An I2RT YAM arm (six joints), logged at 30 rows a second.
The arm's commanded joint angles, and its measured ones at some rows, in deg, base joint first. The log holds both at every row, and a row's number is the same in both.
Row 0, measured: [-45.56, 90.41, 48.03, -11.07, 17.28, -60.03]
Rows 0 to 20, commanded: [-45.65, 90.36, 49.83, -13.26, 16.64, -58.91]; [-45.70, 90.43, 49.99, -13.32, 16.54, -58.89]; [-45.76, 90.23, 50.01, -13.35, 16.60, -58.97]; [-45.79, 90.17, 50.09, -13.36, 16.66, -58.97]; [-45.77, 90.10, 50.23, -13.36, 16.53, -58.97]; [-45.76, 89.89, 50.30, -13.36, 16.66, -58.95]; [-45.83, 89.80, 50.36, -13.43, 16.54, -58.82]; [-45.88, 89.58, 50.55, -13.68, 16.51, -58.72]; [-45.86, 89.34, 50.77, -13.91, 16.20, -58.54]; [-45.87, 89.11, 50.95, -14.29, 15.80, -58.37]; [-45.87, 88.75, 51.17, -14.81, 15.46, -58.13]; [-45.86, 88.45, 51.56, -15.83, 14.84, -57.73]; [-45.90, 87.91, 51.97, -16.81, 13.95, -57.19]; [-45.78, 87.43, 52.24, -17.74, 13.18, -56.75]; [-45.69, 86.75, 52.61, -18.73, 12.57, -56.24]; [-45.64, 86.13, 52.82, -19.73, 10.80, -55.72]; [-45.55, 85.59, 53.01, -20.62, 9.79, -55.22]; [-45.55, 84.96, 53.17, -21.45, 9.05, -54.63]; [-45.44, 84.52, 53.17, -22.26, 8.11, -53.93]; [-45.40, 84.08, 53.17, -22.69, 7.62, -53.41]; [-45.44, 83.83, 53.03, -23.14, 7.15, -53.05]
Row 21, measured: [-45.65, 84.99, 52.25, -19.09, 10.98, -55.81]
